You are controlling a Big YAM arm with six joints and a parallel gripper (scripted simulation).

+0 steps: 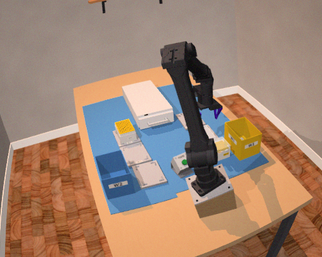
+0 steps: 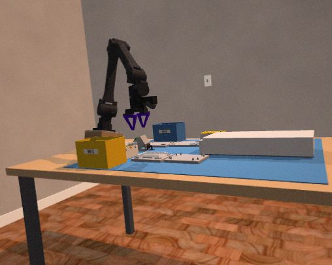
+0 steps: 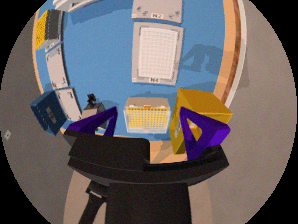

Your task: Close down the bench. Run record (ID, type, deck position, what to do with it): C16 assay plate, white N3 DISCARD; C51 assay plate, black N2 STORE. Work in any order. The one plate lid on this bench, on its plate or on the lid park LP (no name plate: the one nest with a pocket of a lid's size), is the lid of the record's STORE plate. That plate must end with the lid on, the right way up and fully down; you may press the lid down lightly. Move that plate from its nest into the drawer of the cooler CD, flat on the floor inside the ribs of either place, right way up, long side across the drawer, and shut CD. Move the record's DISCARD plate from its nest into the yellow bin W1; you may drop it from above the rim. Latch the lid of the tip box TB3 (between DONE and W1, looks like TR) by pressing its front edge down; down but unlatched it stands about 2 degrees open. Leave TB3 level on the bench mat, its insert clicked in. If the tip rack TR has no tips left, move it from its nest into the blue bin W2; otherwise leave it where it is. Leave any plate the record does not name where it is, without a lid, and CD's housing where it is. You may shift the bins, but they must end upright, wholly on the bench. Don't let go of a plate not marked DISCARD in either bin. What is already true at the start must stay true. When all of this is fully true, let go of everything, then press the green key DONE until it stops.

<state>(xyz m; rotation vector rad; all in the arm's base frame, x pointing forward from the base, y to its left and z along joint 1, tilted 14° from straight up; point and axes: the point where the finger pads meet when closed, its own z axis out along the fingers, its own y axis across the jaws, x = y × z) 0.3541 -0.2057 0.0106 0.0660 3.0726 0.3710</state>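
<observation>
My gripper is now 270 mm short of the tip rack TR, 330 mm to the right of it and 100 mm above it. The rest, counted from my hand: tip box TB3: 100 mm behind, 10 mm to the left, 110 mm below; then tip box lid: 100 mm behind, 10 mm to the left, 90 mm below; then yellow bin W1: 120 mm behind, 150 mm to the right, 110 mm below.
</observation>
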